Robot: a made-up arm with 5 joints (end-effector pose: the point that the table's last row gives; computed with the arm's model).
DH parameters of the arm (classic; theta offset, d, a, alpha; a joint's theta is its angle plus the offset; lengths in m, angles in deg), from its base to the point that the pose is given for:
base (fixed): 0 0.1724 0 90
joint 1: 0 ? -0.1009 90
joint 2: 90 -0.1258 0.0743 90
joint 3: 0 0.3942 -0.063 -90
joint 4: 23.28 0 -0.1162 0
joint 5: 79.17 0 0.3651 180
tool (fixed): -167.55 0.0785 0 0
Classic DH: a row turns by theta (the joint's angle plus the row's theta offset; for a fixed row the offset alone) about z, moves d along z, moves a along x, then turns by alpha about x.
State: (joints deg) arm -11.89 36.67 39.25 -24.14 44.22
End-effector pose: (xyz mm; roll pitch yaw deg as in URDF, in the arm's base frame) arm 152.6 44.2 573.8 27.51 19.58 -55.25
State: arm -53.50 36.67 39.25 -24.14 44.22
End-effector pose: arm 380.6 44.2 371.2 -15.85 37.38 -76.98
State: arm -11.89 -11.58 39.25 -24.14 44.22
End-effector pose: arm 37.0 141.3 598.1 36.55 24.40 -4.53
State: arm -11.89 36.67 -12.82 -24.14 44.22
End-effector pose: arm 173.0 158.4 257.6 -21.94 2.26 -56.11
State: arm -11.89 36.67 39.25 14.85 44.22
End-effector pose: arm 434.0 -36.7 595.4 8.67 32.30 -96.56
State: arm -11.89 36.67 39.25 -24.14 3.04
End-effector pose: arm -35.6 -80.2 450.9 33.27 -1.97 -19.50
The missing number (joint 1, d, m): 0.0391
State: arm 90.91 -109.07 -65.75 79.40 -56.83
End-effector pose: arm 71.3 125.8 -88.9 -151.55 9.11 110.60
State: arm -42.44 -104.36 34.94 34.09 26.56
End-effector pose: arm -26.3 267.8 822.7 69.47 48.89 82.64
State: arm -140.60 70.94 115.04 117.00 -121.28
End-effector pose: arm 238.5 -191.3 218.6 -26.26 13.89 -101.03
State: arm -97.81 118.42 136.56 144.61 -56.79
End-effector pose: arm 365.5 -296.8 769.3 35.17 31.39 -153.66
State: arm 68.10 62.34 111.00 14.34 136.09
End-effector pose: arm -294.5 -872.3 358.7 169.57 23.65 68.53
